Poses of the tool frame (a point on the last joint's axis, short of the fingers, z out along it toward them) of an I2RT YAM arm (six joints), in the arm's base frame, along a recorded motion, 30 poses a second.
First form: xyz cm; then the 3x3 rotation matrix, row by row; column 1 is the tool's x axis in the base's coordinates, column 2 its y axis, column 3 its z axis. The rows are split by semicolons.
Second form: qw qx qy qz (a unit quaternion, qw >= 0); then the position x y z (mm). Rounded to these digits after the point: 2 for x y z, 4 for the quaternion.
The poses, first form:
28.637 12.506 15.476; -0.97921 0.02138 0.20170; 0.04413 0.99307 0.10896; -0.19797 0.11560 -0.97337
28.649 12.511 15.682; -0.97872 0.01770 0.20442; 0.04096 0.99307 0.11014; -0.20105 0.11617 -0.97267
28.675 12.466 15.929; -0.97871 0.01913 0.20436; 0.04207 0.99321 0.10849; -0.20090 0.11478 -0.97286
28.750 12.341 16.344; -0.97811 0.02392 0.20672; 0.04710 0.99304 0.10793; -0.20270 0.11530 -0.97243
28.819 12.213 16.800; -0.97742 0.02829 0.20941; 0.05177 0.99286 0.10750; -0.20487 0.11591 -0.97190
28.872 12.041 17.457; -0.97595 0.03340 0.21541; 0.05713 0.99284 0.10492; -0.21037 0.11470 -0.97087
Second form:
0.1006 0.0165 0.9932 0.0565 286.37 125.06 154.76
0.1021 0.0148 0.9930 0.0570 286.49 125.11 156.82
0.1020 0.0154 0.9931 0.0562 286.75 124.66 159.29
0.1031 0.0179 0.9929 0.0562 287.50 123.41 163.44
0.1043 0.0202 0.9927 0.0563 288.19 122.13 168.00
0.1073 0.0228 0.9924 0.0553 288.72 120.41 174.57

